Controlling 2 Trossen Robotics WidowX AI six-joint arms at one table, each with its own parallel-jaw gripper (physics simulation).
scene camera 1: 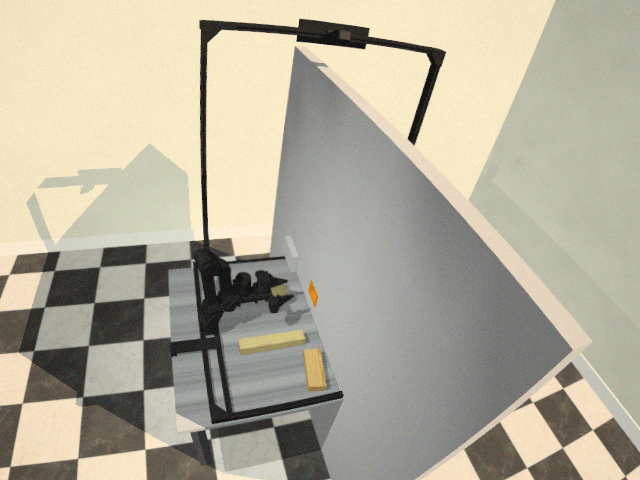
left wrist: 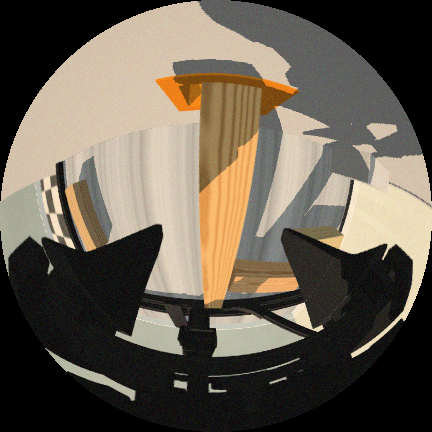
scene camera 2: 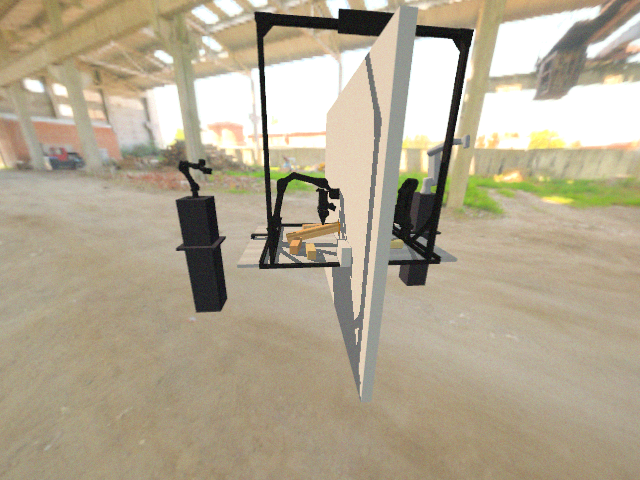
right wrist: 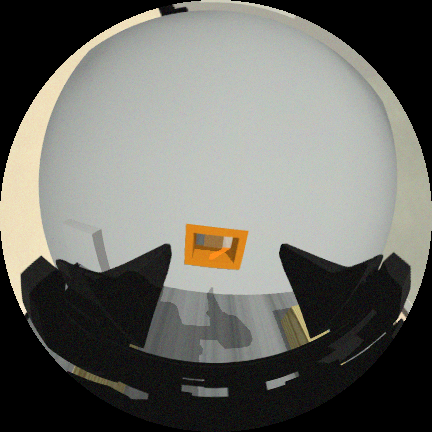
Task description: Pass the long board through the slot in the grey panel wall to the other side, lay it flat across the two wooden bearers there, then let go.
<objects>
My right gripper shows in scene camera 1 and in the right wrist view; in the left wrist view it is out of frame, in scene camera 2 it is hidden by a grey panel wall. One and the same spot on my right gripper: (scene camera 1: 274, 281) is (right wrist: 131, 296).
</objects>
